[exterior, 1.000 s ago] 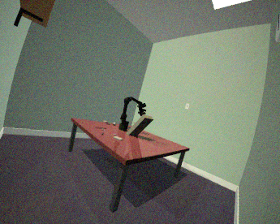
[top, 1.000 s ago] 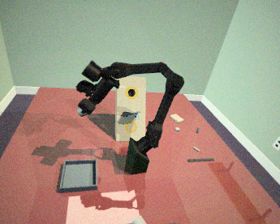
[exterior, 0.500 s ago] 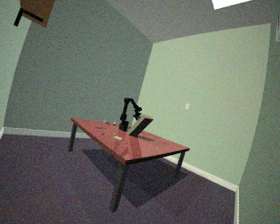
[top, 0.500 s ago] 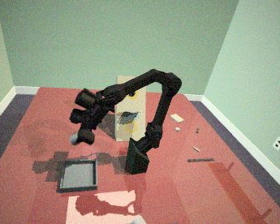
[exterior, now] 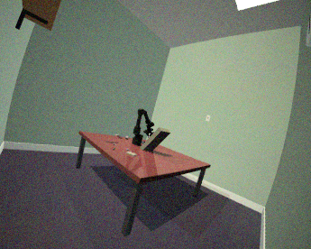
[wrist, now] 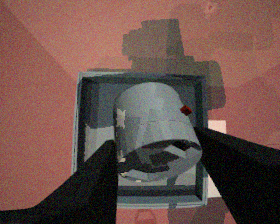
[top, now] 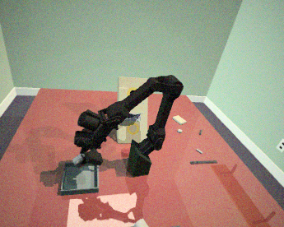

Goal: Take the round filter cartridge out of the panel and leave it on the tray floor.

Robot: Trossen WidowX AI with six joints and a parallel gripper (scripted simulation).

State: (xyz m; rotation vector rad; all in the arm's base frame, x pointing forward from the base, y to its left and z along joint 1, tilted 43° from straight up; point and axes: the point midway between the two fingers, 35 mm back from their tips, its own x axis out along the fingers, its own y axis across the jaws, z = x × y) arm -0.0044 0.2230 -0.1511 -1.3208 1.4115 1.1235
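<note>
The round grey filter cartridge lies right at my gripper tip. Also, from my gripper tip: tan service panel (33 cm to the right, 32 cm ahead, 3 cm above); then grey tray (11 cm below).
</note>
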